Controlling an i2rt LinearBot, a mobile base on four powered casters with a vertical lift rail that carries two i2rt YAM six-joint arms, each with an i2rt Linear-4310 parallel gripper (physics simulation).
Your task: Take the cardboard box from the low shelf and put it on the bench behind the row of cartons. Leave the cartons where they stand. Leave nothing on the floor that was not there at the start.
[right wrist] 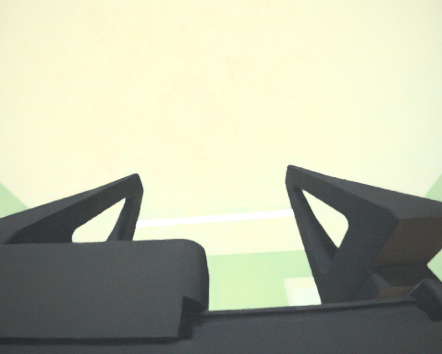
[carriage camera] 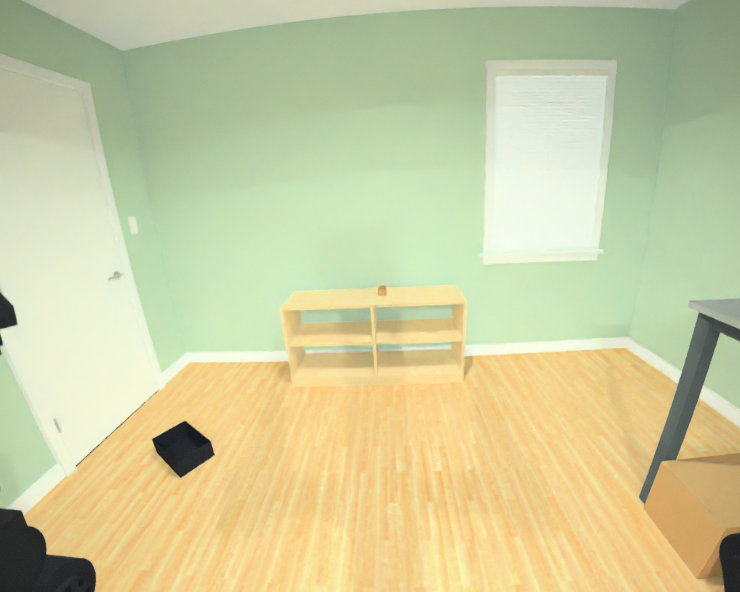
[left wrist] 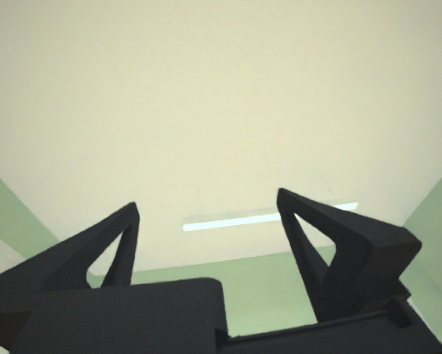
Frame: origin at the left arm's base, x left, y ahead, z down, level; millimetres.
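Where they show: left gripper, fingertip midpoint: (left wrist: 208, 202); right gripper, fingertip midpoint: (right wrist: 213, 177).
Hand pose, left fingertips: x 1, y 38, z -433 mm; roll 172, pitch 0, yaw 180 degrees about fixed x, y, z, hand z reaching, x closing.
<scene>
After its pixels a point has its place.
A low wooden shelf unit (carriage camera: 373, 376) @[x -237, y 1853, z 817 mm] with four compartments stands against the far wall in the carriage view. A small brown box (carriage camera: 382, 290) @[x -331, y 2018, z 241 mm] sits on its top board, at the back and a little right of the middle divider. Part of the grey bench (carriage camera: 722, 308) @[x -1429, y 765, z -24 mm] shows at the right edge, with a dark leg. The row of cartons on the bench does not show. My left gripper (left wrist: 208, 202) @[x 1, y 38, z -433 mm] is open and empty, pointed up at the ceiling. My right gripper (right wrist: 213, 177) @[x -630, y 28, z -443 mm] is open and empty, also pointed at the ceiling. Both are far from the shelf.
A black open tray (carriage camera: 183, 449) @[x 850, y 1244, z 888 mm] lies on the floor at the left, in front of the white door (carriage camera: 55, 246) @[x 1418, y 1430, z -287 mm]. A large brown carton (carriage camera: 697, 512) @[x -1384, y 577, z 666 mm] stands on the floor under the bench at the lower right. Black arm parts show at the lower left and lower right corners.
</scene>
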